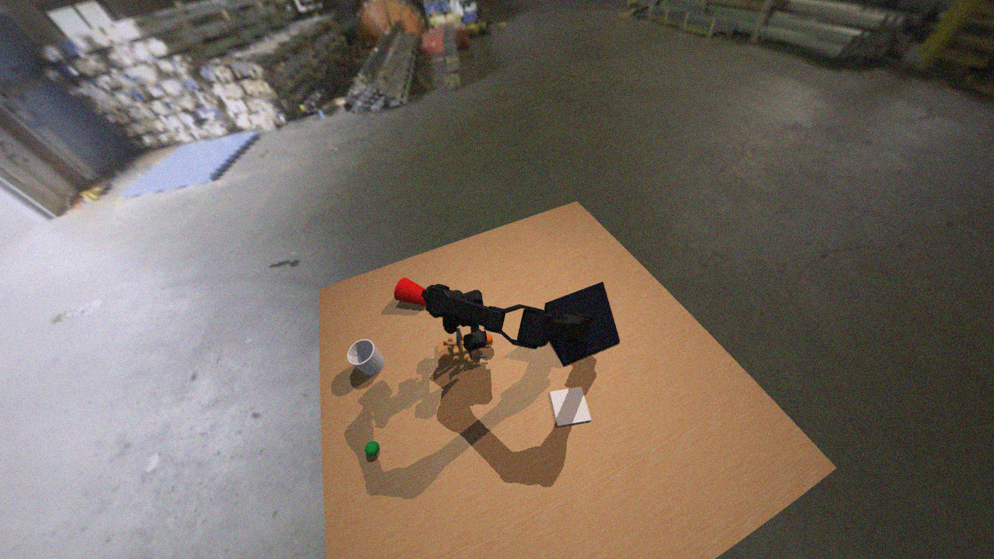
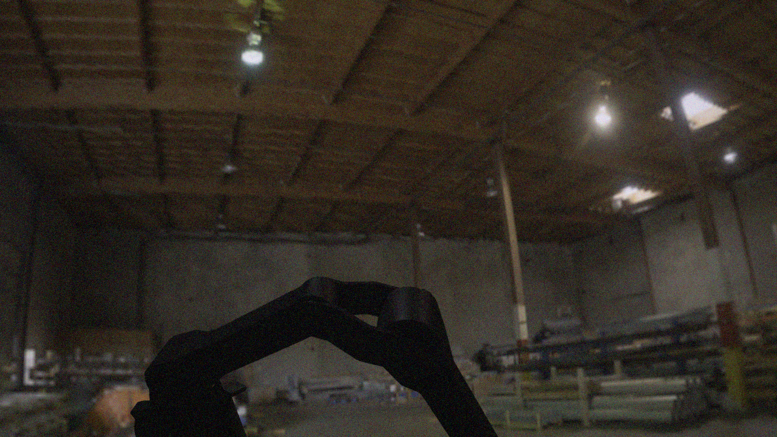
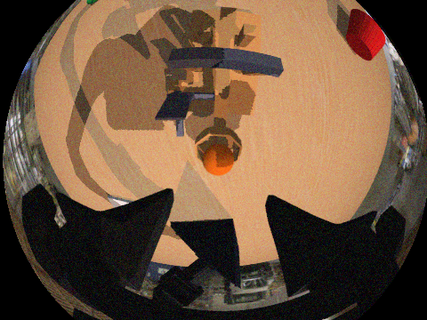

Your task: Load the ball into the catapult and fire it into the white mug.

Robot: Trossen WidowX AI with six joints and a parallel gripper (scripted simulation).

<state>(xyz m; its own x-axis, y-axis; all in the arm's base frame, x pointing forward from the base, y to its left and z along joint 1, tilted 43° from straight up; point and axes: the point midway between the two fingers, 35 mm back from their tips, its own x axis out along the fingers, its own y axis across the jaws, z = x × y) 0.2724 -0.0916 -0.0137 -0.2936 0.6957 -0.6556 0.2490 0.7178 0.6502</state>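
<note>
My gripper tip is now 50 mm above the orange ball. The rest, counted from my gripper tip: white mug: 400 mm ahead, 90 mm to the right, 90 mm below; then wooden catapult: 70 mm ahead, 60 mm below, 10 mm to the left; then white flat square: 280 mm to the left, 160 mm behind, 110 mm below.
</note>
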